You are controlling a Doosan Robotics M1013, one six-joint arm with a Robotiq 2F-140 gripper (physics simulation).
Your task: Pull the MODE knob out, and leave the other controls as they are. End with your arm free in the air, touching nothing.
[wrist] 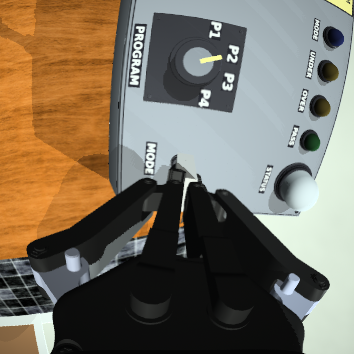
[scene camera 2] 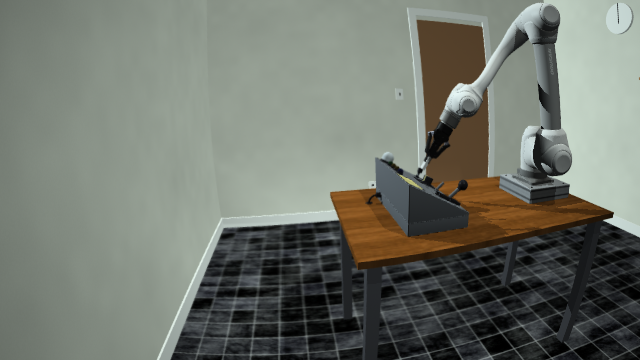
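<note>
The grey control panel [scene camera 2: 384, 192] [wrist: 135, 120] stands on the table with its face sloping. The MODE label [wrist: 150, 158] shows at its lower left in the wrist view. Beside it, a small dark edge of the MODE knob [wrist: 174, 159] shows behind the fingertips; the rest is hidden. My gripper [scene camera 2: 423, 167] [wrist: 182, 166] is shut, its pale fingertips together right over the knob's place, with nothing between them. Whether the fingertips touch the knob cannot be told.
The PROGRAM dial [wrist: 198, 61] points at P2. A row of small lamps, with the green PASS lamp [wrist: 310, 140] nearest the white STATUS dome [scene camera 2: 387, 157] [wrist: 298, 190], runs along the panel. A black ball-topped lever [scene camera 2: 462, 185] rises near the panel's low edge. The table [scene camera 2: 520, 220] is wooden.
</note>
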